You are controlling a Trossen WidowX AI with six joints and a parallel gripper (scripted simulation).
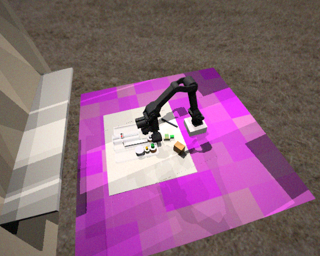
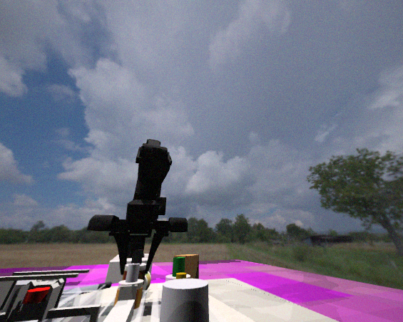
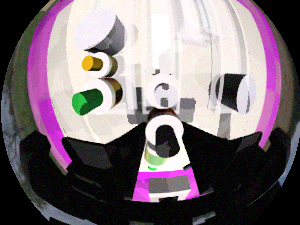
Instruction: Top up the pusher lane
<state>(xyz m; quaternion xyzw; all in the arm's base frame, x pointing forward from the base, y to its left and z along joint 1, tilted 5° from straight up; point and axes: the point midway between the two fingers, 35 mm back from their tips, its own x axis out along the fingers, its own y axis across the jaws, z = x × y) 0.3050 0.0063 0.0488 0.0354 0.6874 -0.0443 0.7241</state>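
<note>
Right now my gripper tip is 170 mm short of the pusher lane, 40 mm to the left of it and 30 mm above it. From my gripper tip the other things lie so: brown box: 120 mm behind, 130 mm to the left, 10 mm below; black rod: 140 mm behind, 110 mm to the right, 40 mm below; red mark: 220 mm ahead, 60 mm to the right, 20 mm above.
</note>
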